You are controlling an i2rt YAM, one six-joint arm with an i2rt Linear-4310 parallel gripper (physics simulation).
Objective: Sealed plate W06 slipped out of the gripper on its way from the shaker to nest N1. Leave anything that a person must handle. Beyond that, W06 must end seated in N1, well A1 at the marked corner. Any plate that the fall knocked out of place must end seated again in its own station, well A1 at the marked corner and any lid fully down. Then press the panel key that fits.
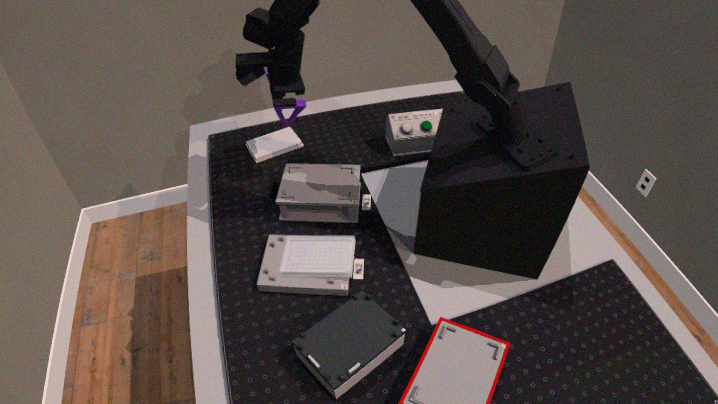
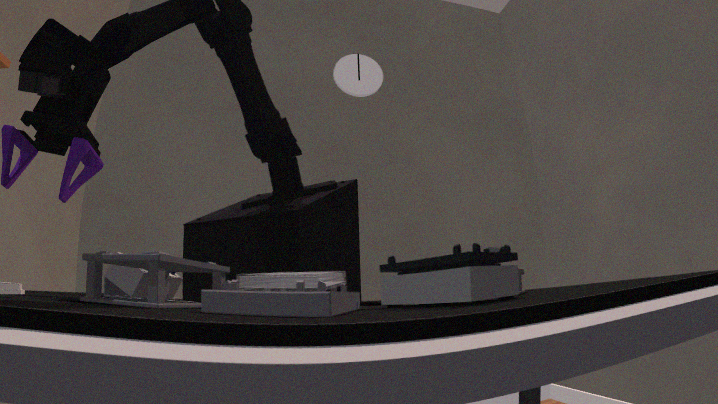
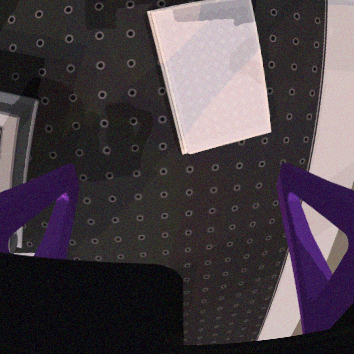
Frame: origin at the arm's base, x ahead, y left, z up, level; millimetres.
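Seen in the pictures: gripper, fingertip midpoint: (image 1: 282, 112) (image 2: 32, 193) (image 3: 177, 174); arm's base, origin of the base link: (image 1: 515, 137) (image 2: 289, 196).
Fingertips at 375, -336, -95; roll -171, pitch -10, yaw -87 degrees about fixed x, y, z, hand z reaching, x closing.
Pixels of each thing's top centre, then the offset from my fingertips to it, as dx, dy, dz. "*": a spot on its surface instead.
- flat white plate, middle of its top: (image 3: 217, 74) (image 1: 273, 141) +32, -52, -113
- Raised grey nest N1, middle of its top: (image 2: 160, 257) (image 1: 319, 180) -49, +178, -68
- nest N2, middle of its top: (image 2: 290, 282) (image 1: 304, 256) +10, +344, -96
- clear-white plate, middle of its top: (image 2: 296, 268) (image 1: 317, 251) -13, +351, -80
- panel, middle of its top: (image 2: 148, 258) (image 1: 433, 113) -357, +31, -44
- white key, middle of its top: (image 1: 406, 124) -282, +50, -53
- green key, middle of its top: (image 1: 426, 122) -332, +52, -53
- dark-topped station, surface spot: (image 2: 449, 285) * +32, +508, -105
- red-edged pale pad, surface spot: (image 1: 454, 366) * -169, +618, -88
A flat white plate (image 1: 274, 144) (image 2: 11, 287) (image 3: 215, 75), apparently W06, lies askew on the dark mat beyond nest N1; its label cannot be read. My gripper (image 1: 287, 123) (image 2: 35, 194) (image 3: 177, 174) is open and empty, above the mat near this plate. Raised grey nest N1 (image 1: 321, 183) (image 2: 157, 257) has no plate on top. In nest N2 (image 1: 303, 288) (image 2: 266, 301), a clear-white plate (image 1: 317, 255) (image 2: 291, 279) sits off towards the tag side, with left corner guides uncovered. The panel (image 1: 412, 146) has a white key (image 1: 406, 128) and a green key (image 1: 426, 125).
A dark-topped station (image 1: 349, 336) (image 2: 449, 285) stands in front of N2. A red-edged pale pad (image 1: 454, 366) with corner brackets lies to its right. The black arm pedestal (image 1: 492, 216) (image 2: 301, 241) stands right of the nests, partly covering the panel.
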